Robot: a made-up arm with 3 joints. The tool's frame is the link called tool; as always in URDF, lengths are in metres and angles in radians. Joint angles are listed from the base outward. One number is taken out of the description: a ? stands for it. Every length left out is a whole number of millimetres.
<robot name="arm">
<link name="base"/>
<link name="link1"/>
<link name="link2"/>
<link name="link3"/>
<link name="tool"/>
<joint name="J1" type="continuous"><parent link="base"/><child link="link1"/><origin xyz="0.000 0.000 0.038"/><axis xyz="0 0 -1"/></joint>
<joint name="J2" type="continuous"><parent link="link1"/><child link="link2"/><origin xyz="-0.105 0.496 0.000"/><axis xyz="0 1 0"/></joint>
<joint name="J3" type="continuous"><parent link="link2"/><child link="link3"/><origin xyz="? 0.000 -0.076"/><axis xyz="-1 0 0"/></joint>
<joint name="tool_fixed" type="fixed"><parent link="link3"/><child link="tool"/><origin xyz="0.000 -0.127 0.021"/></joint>
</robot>
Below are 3 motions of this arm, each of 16 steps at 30 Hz.
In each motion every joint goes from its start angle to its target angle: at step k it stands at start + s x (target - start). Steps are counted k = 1, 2, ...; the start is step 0. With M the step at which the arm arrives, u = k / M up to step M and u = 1 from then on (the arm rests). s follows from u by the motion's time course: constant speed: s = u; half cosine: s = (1 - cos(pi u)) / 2; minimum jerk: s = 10 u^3 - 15 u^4 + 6 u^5.
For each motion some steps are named. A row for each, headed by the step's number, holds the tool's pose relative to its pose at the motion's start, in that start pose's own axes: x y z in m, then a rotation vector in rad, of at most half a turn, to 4 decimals.
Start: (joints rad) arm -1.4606 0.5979 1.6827
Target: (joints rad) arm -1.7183 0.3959 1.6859
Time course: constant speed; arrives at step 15
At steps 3, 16:
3: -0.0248 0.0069 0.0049 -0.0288 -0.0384 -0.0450
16: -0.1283 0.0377 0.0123 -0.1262 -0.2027 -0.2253

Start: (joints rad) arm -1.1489 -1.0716 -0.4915
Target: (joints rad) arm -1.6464 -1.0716 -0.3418
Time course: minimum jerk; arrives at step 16
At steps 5, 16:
5: -0.0161 0.0205 0.0264 0.0517 0.0197 0.0381
16: -0.0889 0.0748 0.1660 0.2878 0.0959 0.2168

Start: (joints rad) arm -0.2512 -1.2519 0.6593
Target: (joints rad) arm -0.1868 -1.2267 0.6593
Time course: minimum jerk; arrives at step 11
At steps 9, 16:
9: 0.0083 0.0197 -0.0212 -0.0582 0.0313 -0.0011
16: 0.0087 0.0206 -0.0222 -0.0609 0.0328 -0.0011

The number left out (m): 0.201
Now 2 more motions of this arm.
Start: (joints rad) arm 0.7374 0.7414 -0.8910
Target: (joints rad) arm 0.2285 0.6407 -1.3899
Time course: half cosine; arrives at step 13
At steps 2, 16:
2: -0.0077 -0.0071 -0.0062 0.0090 0.0134 0.0178
16: -0.1380 -0.1447 -0.0723 0.1676 0.3144 0.2524

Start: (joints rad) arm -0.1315 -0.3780 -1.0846
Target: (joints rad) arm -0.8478 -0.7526 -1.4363
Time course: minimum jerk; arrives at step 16
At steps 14, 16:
14: -0.2566 0.1896 0.0488 0.7095 0.4690 0.5290
16: -0.2613 0.1921 0.0515 0.7225 0.4776 0.5358

